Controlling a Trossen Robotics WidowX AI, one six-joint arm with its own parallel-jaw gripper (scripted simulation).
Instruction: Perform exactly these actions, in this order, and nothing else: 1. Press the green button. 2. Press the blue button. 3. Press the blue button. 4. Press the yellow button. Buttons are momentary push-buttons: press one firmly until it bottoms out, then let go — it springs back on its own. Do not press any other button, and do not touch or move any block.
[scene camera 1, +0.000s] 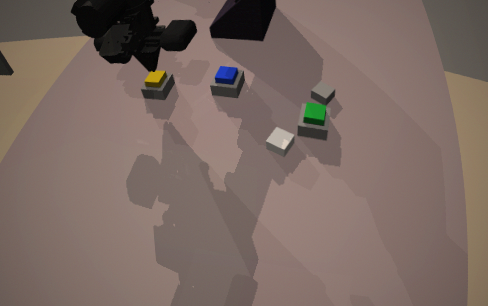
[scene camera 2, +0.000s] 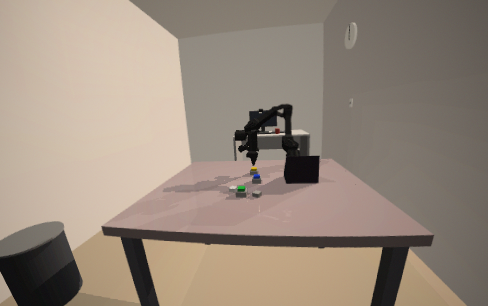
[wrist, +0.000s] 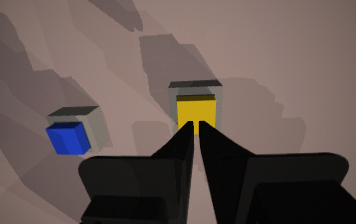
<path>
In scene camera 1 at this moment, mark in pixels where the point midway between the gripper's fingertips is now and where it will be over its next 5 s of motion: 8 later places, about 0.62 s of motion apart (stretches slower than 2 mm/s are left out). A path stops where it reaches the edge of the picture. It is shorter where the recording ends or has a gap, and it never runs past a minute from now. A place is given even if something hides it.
My gripper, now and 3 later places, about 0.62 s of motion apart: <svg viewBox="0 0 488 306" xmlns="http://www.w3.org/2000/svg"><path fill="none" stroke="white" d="M152 70L155 79L153 73L251 73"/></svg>
</path>
